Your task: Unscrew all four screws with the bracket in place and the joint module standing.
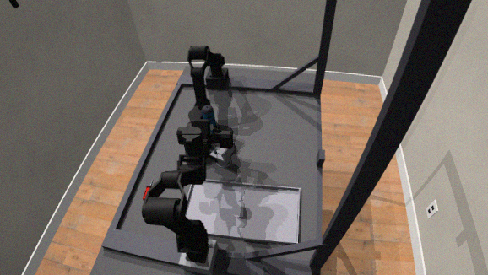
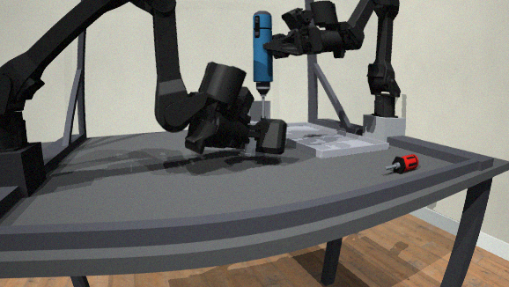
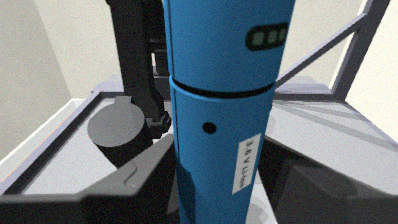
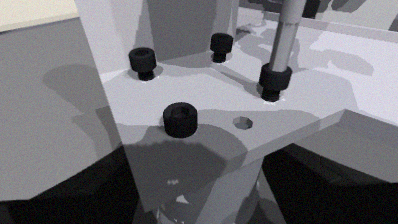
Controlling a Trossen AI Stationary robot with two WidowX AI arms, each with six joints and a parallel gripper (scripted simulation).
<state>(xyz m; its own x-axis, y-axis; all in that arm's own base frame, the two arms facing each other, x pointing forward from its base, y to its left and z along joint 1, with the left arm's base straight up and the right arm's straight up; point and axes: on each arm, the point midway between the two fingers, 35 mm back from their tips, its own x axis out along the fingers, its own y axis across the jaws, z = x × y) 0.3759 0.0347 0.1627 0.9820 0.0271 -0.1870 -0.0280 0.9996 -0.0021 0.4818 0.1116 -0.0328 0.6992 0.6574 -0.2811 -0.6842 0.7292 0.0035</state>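
Note:
The joint module is 2 cm to the left of my right hand, 1 cm below it and 1 cm behind it. From my right hand the other things lie so: bracket (3 cm above, 2 cm to the left, 2 cm behind); screwdriver bit (6 cm above, 3 cm to the left, 1 cm ahead); shallow pale tray (25 cm to the left, 9 cm behind, 3 cm below).

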